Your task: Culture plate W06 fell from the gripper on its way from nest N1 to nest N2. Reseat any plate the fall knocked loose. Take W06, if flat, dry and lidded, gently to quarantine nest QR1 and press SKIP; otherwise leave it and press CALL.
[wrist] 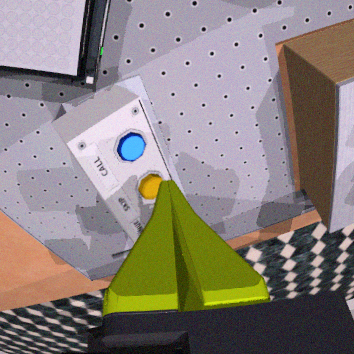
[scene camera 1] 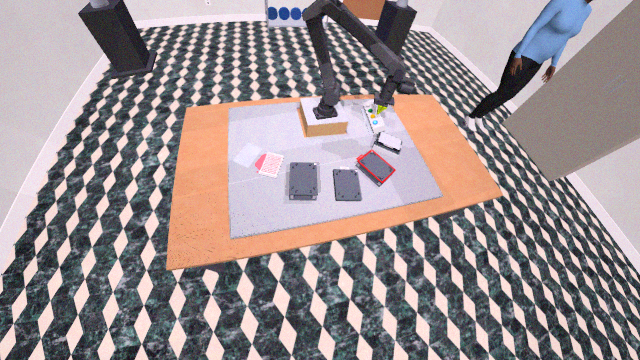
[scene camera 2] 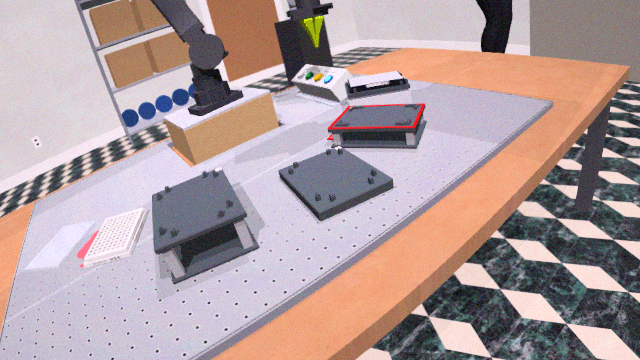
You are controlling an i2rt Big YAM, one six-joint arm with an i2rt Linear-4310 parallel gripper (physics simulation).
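Frame: origin at the arm's base, x ahead, y left, z up, level; centimetres.
Seen in the pictures: gripper, fingertip midpoint: [wrist: 166, 188] [scene camera 1: 377, 113] [scene camera 2: 316, 47]; arm's base, link origin: [scene camera 1: 325, 113] [scene camera 2: 216, 105].
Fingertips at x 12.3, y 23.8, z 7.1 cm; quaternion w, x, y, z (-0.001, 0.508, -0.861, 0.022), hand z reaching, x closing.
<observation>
Offsets run from my fingertips to a thing's top centre.
A white well plate @[dx +9.0, dy -57.2, dz -14.4 cm] [scene camera 1: 270, 165] [scene camera 2: 116, 237] lies on the mat at the left without its lid, beside a pink-red spill @[dx +7.0, dy -63.1, dz -15.7 cm] [scene camera 1: 260, 162] [scene camera 2: 87, 246] and a loose clear lid @[dx +0.3, dy -67.4, dz -15.0 cm] [scene camera 1: 248, 154] [scene camera 2: 61, 246]. My yellow gripper [scene camera 1: 381, 111] [scene camera 2: 316, 46] [wrist: 166, 188] is shut and empty, above the button box @[dx -9.7, dy +7.3, dz -7.4 cm] [scene camera 1: 374, 119] [scene camera 2: 324, 87] [wrist: 111, 116]. In the wrist view its tips overlap the edge of the yellow SKIP button @[dx -7.6, dy +4.7, dz -8.3 cm] [wrist: 150, 186]; the blue CALL button @[dx -2.6, dy +4.0, dz -8.6 cm] [wrist: 131, 146] [scene camera 2: 328, 79] shows beyond them. The red-rimmed nest @[dx +23.5, dy -7.7, dz -11.2 cm] [scene camera 1: 376, 166] [scene camera 2: 380, 118] is empty on top. Nest labels are not readable.
A raised dark nest @[dx +22.7, dy -45.5, dz -8.9 cm] [scene camera 1: 303, 179] [scene camera 2: 197, 207] and a low dark nest @[dx +28.4, dy -25.5, dz -13.2 cm] [scene camera 1: 347, 184] [scene camera 2: 336, 181] carry no plate. A white-topped plate @[dx +11.9, dy +5.5, dz -8.9 cm] [scene camera 1: 390, 141] [scene camera 2: 376, 79] [wrist: 40, 35] sits on a dark device beside the button box. The arm's wooden base [scene camera 1: 325, 129] [scene camera 2: 225, 131] [wrist: 312, 125] stands at the back.
</observation>
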